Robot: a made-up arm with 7 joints.
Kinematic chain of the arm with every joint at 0, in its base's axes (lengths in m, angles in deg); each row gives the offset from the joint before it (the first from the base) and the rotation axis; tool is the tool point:
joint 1: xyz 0 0 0.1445 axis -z
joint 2: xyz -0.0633 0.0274 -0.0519 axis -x
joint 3: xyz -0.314 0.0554 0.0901 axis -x
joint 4: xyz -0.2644 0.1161 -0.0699 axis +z
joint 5: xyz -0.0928 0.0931 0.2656 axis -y
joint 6: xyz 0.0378 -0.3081 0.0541 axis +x
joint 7: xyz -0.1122 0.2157 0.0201 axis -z
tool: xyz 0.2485 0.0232 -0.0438
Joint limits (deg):
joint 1: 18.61..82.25
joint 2: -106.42..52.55
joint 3: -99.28..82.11
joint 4: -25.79..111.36
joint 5: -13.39..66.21
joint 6: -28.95..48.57
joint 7: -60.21..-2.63
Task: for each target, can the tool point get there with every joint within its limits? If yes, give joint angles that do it. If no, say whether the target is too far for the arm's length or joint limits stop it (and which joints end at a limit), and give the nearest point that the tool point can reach.
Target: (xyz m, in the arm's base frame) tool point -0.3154 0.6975 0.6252
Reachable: yes | joints 51.11 11.10 -6.86 98.12 15.87 33.83 -33.09
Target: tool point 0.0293 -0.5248 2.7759
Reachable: no: too far | nearest point -0.6132 0.0957 0.7819 | short by 2.185 m
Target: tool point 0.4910 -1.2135 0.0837
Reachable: no: joint limits stop it (at a limit: joint 1, joint 2, joint 4, joint 5) | nearest point -0.6894 -0.3726 0.1004 | short by 1.449 m
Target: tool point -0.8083 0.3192 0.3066
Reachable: yes | joints 34.17 -84.78 6.66 79.63 5.85 -9.61 -53.23
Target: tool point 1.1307 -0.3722 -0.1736
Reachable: no: joint limits stop it (at a limit: joint 1, joint 2, joint 4, joint 5, joint 6) | nearest point 0.5556 0.6239 -0.0449 | short by 1.157 m
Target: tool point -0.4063 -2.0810 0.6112
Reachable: no: too far | nearest point -0.7551 -0.4218 0.2573 | short by 1.732 m
